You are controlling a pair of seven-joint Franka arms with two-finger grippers.
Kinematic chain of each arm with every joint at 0, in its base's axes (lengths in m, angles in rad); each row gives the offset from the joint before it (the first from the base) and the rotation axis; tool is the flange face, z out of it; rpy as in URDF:
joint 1: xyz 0 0 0.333 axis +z
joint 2: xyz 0 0 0 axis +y
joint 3: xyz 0 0 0.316 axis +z
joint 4: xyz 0.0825 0 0 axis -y
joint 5: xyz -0.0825 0 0.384 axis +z
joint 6: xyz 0 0 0 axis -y
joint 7: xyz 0.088 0 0 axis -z
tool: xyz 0 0 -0.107 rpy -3.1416 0 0
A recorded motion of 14 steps. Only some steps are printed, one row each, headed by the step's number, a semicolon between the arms.
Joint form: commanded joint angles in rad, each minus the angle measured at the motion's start. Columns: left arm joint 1, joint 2, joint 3, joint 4, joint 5, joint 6, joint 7; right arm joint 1, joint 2, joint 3, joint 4, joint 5, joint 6, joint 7.
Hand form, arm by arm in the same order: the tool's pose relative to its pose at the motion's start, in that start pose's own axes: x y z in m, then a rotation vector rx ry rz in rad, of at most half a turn. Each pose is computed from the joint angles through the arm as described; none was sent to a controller.
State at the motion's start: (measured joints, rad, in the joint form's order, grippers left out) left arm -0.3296 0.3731 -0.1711 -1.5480 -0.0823 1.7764 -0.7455; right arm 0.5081 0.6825 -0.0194 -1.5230 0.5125 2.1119 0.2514
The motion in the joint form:
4: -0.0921 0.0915 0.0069 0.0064 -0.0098 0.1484 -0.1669; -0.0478 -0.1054 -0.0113 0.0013 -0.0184 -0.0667 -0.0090
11: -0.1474 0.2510 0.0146 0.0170 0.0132 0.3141 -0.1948; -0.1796 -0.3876 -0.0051 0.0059 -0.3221 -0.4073 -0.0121
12: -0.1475 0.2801 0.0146 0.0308 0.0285 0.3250 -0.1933; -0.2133 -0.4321 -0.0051 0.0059 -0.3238 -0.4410 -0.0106
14: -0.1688 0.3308 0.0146 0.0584 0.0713 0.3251 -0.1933; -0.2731 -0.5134 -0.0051 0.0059 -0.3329 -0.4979 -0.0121
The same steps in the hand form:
4: -0.0125 0.0553 0.0501 -0.0449 0.0279 -0.0972; -0.0010 0.0065 -0.0786 0.0238 0.0465 -0.0095
11: -0.0023 0.0897 0.1416 -0.0469 0.0435 -0.0902; -0.0574 0.0554 -0.2587 -0.2140 0.0745 -0.0655
12: 0.0033 0.0914 0.1540 -0.0375 0.0489 -0.0846; -0.0674 0.0690 -0.2893 -0.2049 0.0915 -0.0413
14: 0.0010 0.1018 0.1785 0.0032 0.0592 -0.0481; -0.0897 0.0934 -0.3426 -0.1952 0.1283 -0.0033

